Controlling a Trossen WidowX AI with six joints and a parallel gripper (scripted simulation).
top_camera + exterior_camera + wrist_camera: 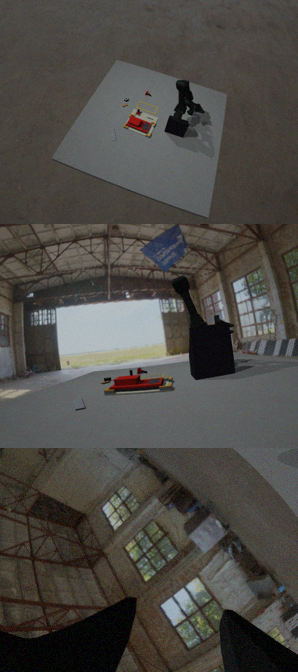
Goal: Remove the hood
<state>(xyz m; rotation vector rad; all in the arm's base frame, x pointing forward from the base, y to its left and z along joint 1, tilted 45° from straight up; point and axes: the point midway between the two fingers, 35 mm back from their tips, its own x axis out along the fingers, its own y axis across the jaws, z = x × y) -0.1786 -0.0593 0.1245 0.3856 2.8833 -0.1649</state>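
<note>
Now: gripper tip 56 cm short of the red hood, 19 cm to the right of it and 16 cm above it. The rest, counted from my gripper tip: black wheel: 73 cm ahead, 4 cm to the right, 19 cm below.
</note>
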